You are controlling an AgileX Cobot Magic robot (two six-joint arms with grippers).
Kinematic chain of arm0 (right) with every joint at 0, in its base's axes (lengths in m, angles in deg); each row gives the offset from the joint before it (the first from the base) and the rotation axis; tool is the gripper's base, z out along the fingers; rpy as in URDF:
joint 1: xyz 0 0 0.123 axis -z
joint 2: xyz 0 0 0 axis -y
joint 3: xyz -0.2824 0 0.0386 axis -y
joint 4: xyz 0.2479 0 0.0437 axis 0.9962 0 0.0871
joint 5: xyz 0 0 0 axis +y
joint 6: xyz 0.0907 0 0.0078 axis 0.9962 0 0.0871
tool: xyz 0 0 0 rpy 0 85 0
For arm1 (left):
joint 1: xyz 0 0 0.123 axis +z
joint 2: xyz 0 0 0 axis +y
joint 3: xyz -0.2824 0 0.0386 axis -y
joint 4: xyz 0.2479 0 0.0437 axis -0.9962 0 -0.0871
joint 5: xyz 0 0 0 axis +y
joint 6: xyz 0.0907 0 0.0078 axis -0.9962 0 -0.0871
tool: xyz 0 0 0 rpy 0 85 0
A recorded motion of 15 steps. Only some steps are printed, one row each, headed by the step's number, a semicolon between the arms.
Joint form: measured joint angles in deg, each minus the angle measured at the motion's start. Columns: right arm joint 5, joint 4, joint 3, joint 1, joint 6, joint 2; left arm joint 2, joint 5, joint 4, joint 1, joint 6, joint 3.
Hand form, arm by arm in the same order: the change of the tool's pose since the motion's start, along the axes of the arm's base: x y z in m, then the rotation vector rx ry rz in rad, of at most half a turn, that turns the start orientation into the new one. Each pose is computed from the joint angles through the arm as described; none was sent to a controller.
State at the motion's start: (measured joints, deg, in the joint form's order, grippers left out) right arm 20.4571 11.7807 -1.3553 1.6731 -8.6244 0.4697; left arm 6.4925 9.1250 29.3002 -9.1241 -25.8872 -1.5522
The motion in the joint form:
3: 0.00 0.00 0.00 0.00 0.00 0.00; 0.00 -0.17 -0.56 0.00 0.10 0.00
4: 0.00 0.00 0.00 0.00 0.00 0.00; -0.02 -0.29 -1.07 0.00 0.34 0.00
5: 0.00 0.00 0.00 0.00 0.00 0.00; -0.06 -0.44 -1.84 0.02 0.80 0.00
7: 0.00 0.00 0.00 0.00 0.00 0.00; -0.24 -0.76 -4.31 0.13 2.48 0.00
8: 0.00 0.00 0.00 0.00 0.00 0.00; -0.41 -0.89 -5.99 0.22 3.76 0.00
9: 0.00 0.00 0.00 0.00 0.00 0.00; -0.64 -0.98 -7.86 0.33 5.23 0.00
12: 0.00 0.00 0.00 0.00 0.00 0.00; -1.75 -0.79 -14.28 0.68 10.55 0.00
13: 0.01 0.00 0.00 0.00 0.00 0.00; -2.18 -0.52 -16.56 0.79 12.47 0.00
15: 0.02 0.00 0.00 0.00 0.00 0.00; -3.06 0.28 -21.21 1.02 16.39 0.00
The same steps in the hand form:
3: 0.0000 0.0000 0.0000 0.0000 0.0000 0.0000; 0.0001 0.0002 0.0002 0.0076 -0.0037 0.0012
4: 0.0000 0.0000 0.0000 0.0000 0.0000 0.0000; 0.0001 0.0004 0.0003 0.0121 -0.0063 0.0026
5: 0.0000 0.0000 0.0000 0.0000 0.0000 0.0000; 0.0002 0.0007 0.0005 0.0173 -0.0096 0.0049
7: 0.0000 0.0000 0.0000 0.0000 0.0000 0.0000; 0.0002 0.0016 0.0008 0.0306 -0.0180 0.0125
8: 0.0000 0.0000 0.0000 0.0000 0.0000 0.0000; 0.0002 0.0022 0.0011 0.0373 -0.0228 0.0176
9: 0.0000 0.0000 0.0000 0.0000 0.0000 0.0000; 0.0000 0.0028 0.0013 0.0440 -0.0279 0.0232
12: 0.0000 0.0000 0.0000 0.0000 0.0000 0.0000; -0.0010 0.0046 0.0018 0.0625 -0.0428 0.0403
13: 0.0000 0.0000 0.0000 0.0000 0.0002 0.0000; -0.0014 0.0052 0.0017 0.0690 -0.0454 0.0457
15: 0.0000 0.0000 0.0000 0.0000 0.0003 0.0001; -0.0024 0.0066 0.0012 0.0828 -0.0470 0.0574

